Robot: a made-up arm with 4 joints. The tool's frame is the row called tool.
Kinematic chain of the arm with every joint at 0, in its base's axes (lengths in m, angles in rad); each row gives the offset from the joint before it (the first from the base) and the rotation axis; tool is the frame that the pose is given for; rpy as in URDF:
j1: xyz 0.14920 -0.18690 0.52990 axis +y
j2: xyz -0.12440 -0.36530 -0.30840 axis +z
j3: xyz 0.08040 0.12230 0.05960 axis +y
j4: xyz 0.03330 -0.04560 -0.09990 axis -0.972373 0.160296 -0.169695
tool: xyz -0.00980 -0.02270 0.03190 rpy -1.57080 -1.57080 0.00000
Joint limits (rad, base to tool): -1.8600..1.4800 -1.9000..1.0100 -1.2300..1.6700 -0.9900..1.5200
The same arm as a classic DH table. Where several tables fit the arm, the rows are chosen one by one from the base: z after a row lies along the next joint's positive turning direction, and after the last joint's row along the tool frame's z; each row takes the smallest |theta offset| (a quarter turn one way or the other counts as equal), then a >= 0, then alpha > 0; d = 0 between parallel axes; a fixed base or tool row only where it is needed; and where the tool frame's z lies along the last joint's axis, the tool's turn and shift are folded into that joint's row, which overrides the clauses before.
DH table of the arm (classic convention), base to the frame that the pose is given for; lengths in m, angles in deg. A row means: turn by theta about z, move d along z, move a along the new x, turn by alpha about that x. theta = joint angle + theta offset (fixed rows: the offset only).
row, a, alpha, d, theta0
base (fixed), 0.1492, -90, 0.5299, 0
j1, -0.1244, 90, -0.5522, 0
j2, 0.0804, -90, -0.2488, 0
j3, 0.1041, -80.78, 0.0792, 80.1
j4, -0.0331, 80.78, -0.0116, 0
tool (fixed), 0, 0, -0.0234, -170.1
Joint limits (deg, base to tool): -106.57..84.8 -108.86..57.87 -70.47..95.68 -56.72..87.09

